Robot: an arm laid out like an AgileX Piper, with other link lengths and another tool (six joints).
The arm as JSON. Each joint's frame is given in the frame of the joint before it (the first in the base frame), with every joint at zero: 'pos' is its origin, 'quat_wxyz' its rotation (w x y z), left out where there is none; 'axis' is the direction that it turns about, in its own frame. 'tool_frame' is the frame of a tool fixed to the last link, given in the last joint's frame.
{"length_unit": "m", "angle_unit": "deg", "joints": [
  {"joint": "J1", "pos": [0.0, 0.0, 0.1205], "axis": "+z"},
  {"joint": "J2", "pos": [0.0, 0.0, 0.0], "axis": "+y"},
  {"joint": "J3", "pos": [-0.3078, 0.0, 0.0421], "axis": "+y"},
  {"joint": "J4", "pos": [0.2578, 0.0, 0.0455], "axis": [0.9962, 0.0, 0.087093]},
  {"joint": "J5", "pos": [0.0, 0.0, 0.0], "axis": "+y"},
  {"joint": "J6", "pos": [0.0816, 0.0, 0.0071], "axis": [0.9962, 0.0, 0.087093]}
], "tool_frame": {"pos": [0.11, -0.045, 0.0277], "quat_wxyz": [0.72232, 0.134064, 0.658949, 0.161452]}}
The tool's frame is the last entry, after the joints.
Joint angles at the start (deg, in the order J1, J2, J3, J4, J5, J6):
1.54, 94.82, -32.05, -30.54, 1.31, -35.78
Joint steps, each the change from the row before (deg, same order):
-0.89, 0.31, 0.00, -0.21, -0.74, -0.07
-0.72, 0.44, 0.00, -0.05, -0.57, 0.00
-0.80, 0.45, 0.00, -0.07, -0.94, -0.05
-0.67, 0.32, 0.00, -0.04, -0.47, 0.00
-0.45, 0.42, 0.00, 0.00, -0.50, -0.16
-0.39, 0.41, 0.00, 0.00, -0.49, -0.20
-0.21, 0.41, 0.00, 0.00, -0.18, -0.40
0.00, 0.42, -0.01, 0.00, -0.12, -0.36
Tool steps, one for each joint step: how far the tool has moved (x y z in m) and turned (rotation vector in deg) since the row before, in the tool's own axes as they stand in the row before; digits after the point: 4 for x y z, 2 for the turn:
0.0022, -0.0037, 0.0010, 0.28, -0.19, 0.47
0.0026, -0.0026, 0.0018, 0.09, 0.01, 0.56
0.0017, -0.0032, 0.0015, 0.20, -0.32, 0.56
0.0024, -0.0026, 0.0012, 0.14, 0.00, 0.53
0.0015, -0.0013, 0.0017, 0.00, -0.03, 0.23
0.0013, -0.0010, 0.0017, -0.02, -0.05, 0.14
0.0014, 0.0002, 0.0019, -0.16, 0.20, -0.21
0.0007, 0.0012, 0.0020, -0.26, 0.19, -0.35

